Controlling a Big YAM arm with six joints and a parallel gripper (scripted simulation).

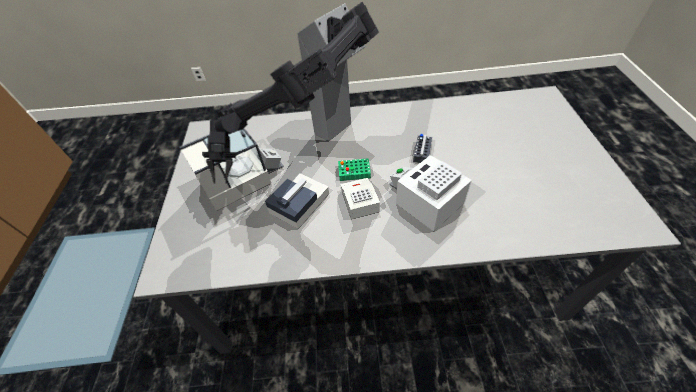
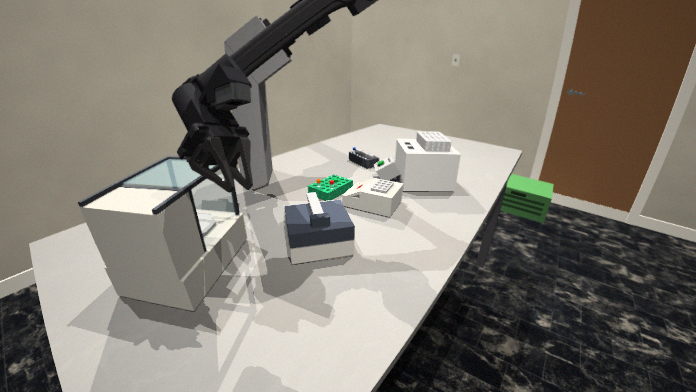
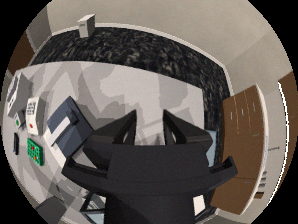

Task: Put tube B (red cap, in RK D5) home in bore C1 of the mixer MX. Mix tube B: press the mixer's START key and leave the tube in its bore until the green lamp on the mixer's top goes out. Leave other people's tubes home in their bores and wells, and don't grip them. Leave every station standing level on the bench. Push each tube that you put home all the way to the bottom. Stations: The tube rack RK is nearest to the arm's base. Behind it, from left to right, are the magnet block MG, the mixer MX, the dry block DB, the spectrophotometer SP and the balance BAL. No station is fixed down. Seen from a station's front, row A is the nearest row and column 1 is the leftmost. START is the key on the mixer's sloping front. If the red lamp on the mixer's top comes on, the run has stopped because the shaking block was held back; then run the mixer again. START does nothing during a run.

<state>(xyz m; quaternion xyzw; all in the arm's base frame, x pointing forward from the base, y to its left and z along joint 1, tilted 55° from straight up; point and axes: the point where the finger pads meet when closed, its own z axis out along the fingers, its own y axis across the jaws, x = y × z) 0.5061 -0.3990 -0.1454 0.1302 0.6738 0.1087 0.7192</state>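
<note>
Right now the pale-capped tube is 420 mm to the left of my hand, 220 mm behind it and 210 mm below it. Also, from my hand: green tube rack RK: 430 mm to the left, 250 mm behind, 220 mm below; dry block DB: 450 mm to the left, 200 mm below, 90 mm behind; spectrophotometer SP: 210 mm to the left, 170 mm below, 80 mm behind.
</note>
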